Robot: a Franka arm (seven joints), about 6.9 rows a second.
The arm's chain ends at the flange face. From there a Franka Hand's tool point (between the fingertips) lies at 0.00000 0.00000 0.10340 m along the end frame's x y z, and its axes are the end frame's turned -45 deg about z.
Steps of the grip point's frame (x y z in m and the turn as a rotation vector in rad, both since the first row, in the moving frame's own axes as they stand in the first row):
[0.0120 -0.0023 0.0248 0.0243 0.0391 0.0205]
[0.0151 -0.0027 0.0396 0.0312 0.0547 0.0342]
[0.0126 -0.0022 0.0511 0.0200 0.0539 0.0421]
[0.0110 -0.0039 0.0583 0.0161 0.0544 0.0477]
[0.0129 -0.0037 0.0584 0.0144 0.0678 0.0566]
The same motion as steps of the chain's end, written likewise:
[0.0057 -0.0055 0.0249 0.0448 0.0105 0.0205]
[0.0069 -0.0063 0.0398 0.0607 0.0166 0.0342]
[0.0048 -0.0051 0.0513 0.0523 0.0240 0.0421]
[0.0021 -0.0055 0.0585 0.0499 0.0271 0.0477]
[0.0024 -0.0058 0.0586 0.0581 0.0378 0.0566]

